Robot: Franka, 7 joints.
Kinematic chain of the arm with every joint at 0, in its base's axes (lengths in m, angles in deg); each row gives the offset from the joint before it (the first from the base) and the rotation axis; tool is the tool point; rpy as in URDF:
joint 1: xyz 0 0 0.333 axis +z
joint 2: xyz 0 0 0 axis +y
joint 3: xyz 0 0 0.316 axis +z
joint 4: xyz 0.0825 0 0 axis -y
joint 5: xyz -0.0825 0 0.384 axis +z
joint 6: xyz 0 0 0 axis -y
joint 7: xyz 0.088 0 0 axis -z
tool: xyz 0 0 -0.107 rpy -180 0 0
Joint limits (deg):
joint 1: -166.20..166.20
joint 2: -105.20..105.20
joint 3: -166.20..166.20
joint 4: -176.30..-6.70
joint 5: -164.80..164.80
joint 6: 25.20..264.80
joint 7: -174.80..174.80
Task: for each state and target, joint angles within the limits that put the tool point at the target. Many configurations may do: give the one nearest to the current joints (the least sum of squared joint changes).
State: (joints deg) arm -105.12 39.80 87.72 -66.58 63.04 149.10 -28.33
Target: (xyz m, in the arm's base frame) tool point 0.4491 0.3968 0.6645
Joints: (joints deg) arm -73.08 4.95 116.74 -99.66 62.98 139.73 -28.33
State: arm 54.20 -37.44 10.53 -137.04 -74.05 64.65 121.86
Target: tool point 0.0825 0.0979 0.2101
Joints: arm 66.74 -1.31 22.53 -176.30 -39.51 75.15 121.86
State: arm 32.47 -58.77 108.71 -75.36 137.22 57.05 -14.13
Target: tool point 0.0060 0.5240 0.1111
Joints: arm -24.54 -85.59 105.27 -126.29 128.30 69.28 -14.13
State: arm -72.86 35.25 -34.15 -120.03 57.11 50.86 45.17
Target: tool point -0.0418 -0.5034 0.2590
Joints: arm -74.69 32.85 -36.32 -110.02 60.50 54.04 45.17
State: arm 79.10 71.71 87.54 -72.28 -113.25 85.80 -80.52
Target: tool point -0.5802 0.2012 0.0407
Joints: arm 105.53 95.04 73.63 -97.04 -106.99 86.33 -80.52
